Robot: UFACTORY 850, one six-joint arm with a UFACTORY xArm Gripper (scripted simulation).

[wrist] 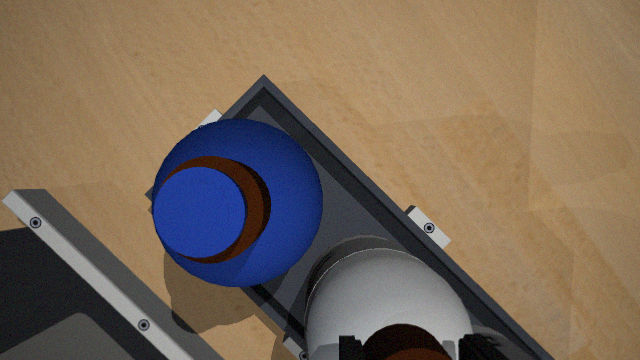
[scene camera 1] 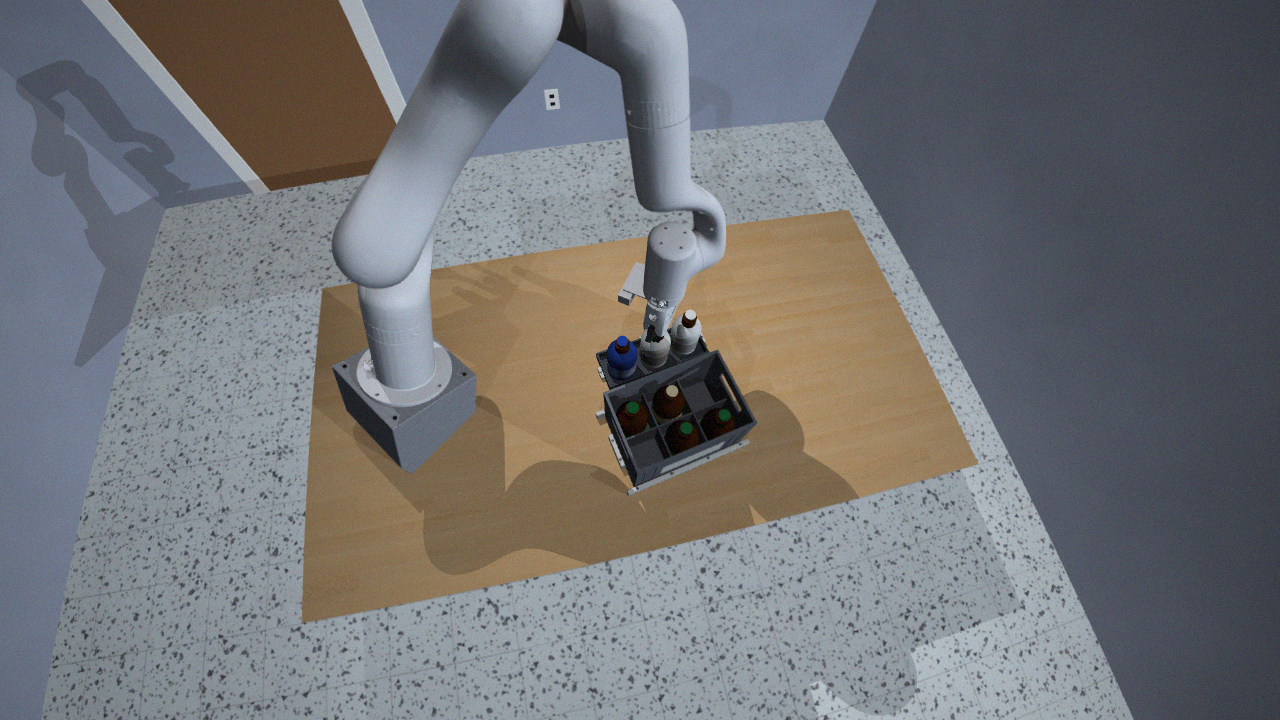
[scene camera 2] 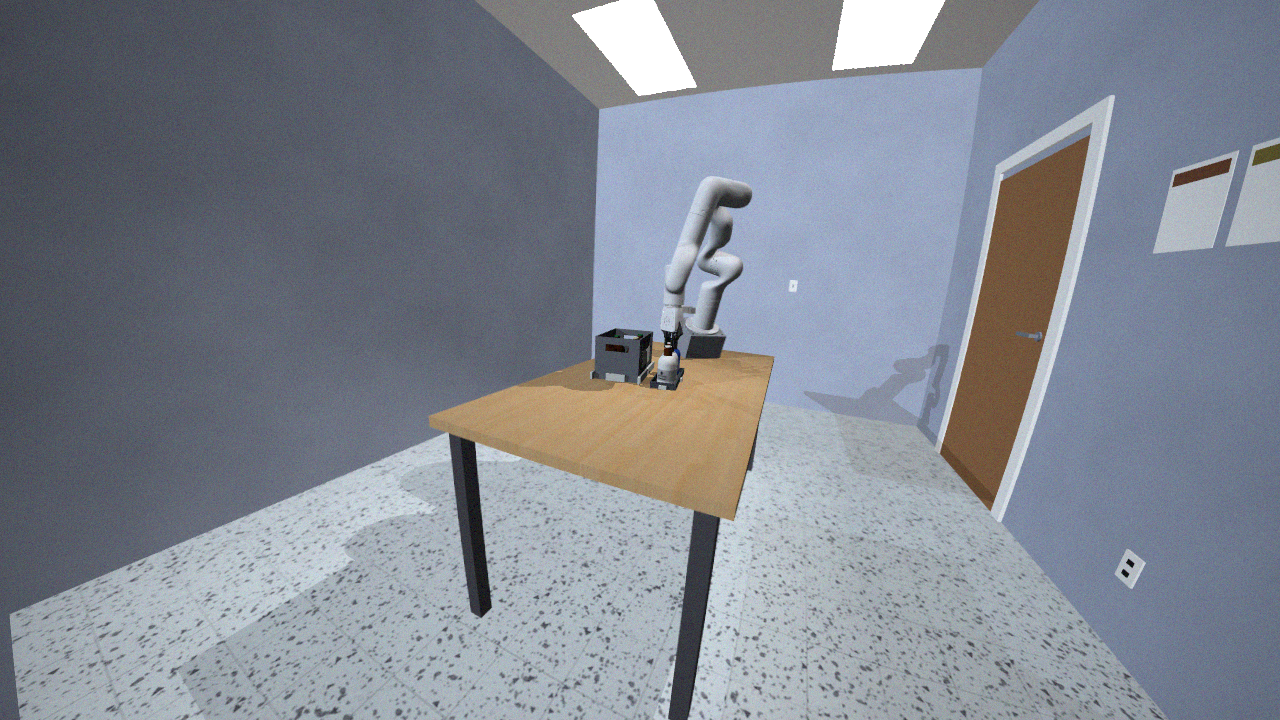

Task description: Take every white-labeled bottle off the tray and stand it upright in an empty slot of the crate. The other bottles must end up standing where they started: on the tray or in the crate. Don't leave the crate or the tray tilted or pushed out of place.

Labels:
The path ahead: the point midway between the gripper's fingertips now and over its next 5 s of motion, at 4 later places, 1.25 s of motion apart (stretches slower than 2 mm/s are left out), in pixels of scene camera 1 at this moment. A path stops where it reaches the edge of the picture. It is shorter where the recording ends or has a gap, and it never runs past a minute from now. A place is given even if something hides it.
My gripper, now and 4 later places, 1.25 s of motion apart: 656, 332; 656, 330; 657, 328; 657, 322; 659, 314

